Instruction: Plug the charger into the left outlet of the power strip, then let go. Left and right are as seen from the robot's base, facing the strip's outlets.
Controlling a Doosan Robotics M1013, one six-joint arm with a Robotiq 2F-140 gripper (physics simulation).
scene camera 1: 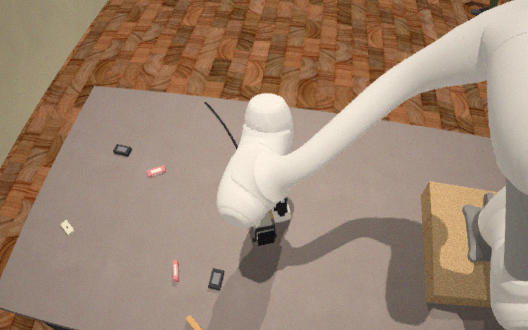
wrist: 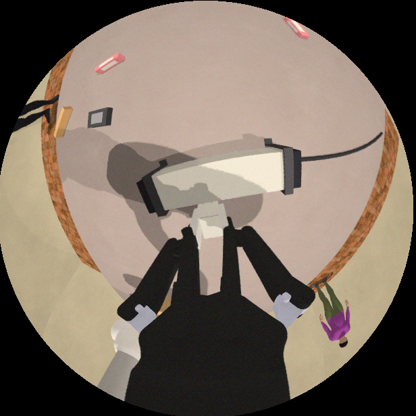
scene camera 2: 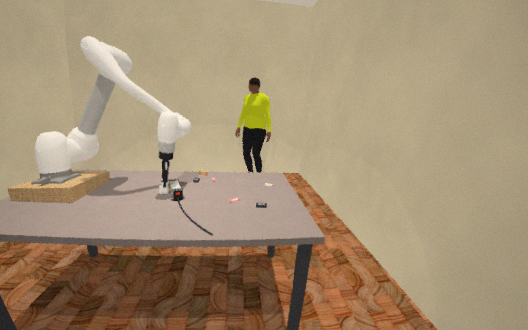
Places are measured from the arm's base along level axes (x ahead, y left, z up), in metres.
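Where they show: gripper, fingertip midpoint: (scene camera 1: 280, 214) (scene camera 2: 164, 190); arm's base, link origin: (scene camera 1: 491, 235) (scene camera 2: 57, 179).
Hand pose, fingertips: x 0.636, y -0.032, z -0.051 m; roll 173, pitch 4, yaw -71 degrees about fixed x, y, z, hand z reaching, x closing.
Each offset is from my fingertips to the centre of the thing. "spot": to the spot under its first point.
The power strip {0.067 m ahead, 0.004 m right, 0.013 m up} (scene camera 1: 262, 220) (scene camera 2: 174, 185) (wrist: 225, 175) is a long cream bar with black ends. It lies on the table, with a black cable running from one end. My gripper (scene camera 1: 281, 206) (scene camera 2: 164, 186) (wrist: 209, 213) is shut on the white charger (scene camera 1: 284, 215) (scene camera 2: 163, 190) (wrist: 212, 220), low over the table. In the wrist view, the charger's front end is right at the strip's near long side, a little left of its middle. A thin golden bit shows between them in scene camera 1. The outlets are hidden, so how far the prongs are in, and in which outlet, cannot be told.
Two dark boxes {0.544 m ahead, 0.175 m right, 0.011 m down} (scene camera 1: 122, 150) {0.154 m ahead, 0.217 m left, 0.011 m down} (scene camera 1: 216, 279), two red-and-white pieces {0.404 m ahead, 0.108 m right, 0.012 m down} (scene camera 1: 156, 171) {0.267 m ahead, 0.212 m left, 0.007 m down} (scene camera 1: 175, 270), a cream plate {0.632 m ahead, 0.132 m left, 0.013 m down} (scene camera 1: 67, 227) and an orange block {spot: 0.187 m ahead, 0.353 m left, 0.008 m up} (scene camera 1: 194, 323) lie on the table. The cable {spot: 0.229 m ahead, 0.334 m right, 0.011 m down} (scene camera 1: 221, 123) (scene camera 2: 193, 220) (wrist: 345, 153) trails away. A person in yellow (scene camera 2: 255, 112) stands behind the table.
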